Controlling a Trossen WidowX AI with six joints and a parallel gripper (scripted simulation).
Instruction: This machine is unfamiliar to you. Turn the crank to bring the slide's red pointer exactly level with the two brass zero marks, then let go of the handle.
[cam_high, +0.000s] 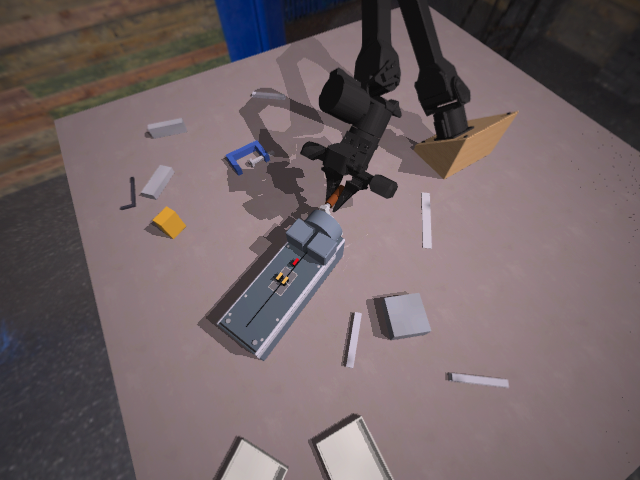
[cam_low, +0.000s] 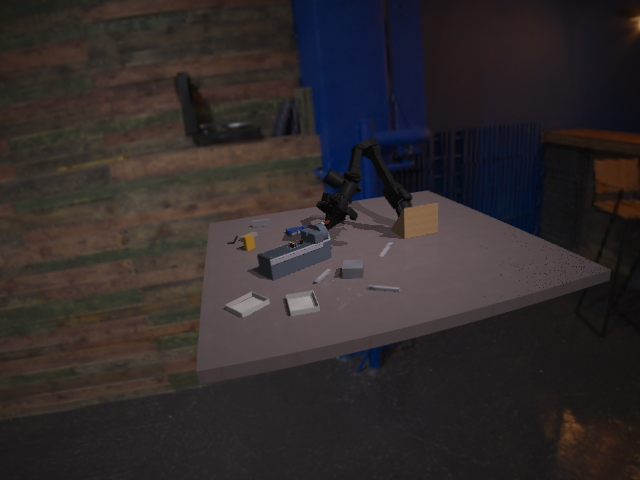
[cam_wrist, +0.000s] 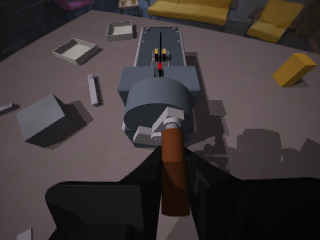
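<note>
My gripper tip is now 20 mm past the brown crank handle, 10 mm to the left of it and 20 mm below it. The rest, counted from my gripper tip: grey block 20 mm behind, 240 mm to the left, 80 mm below; blue clamp 50 mm ahead, 290 mm to the right, 80 mm below; red pointer 110 mm ahead, 60 mm to the left, 10 mm below.
</note>
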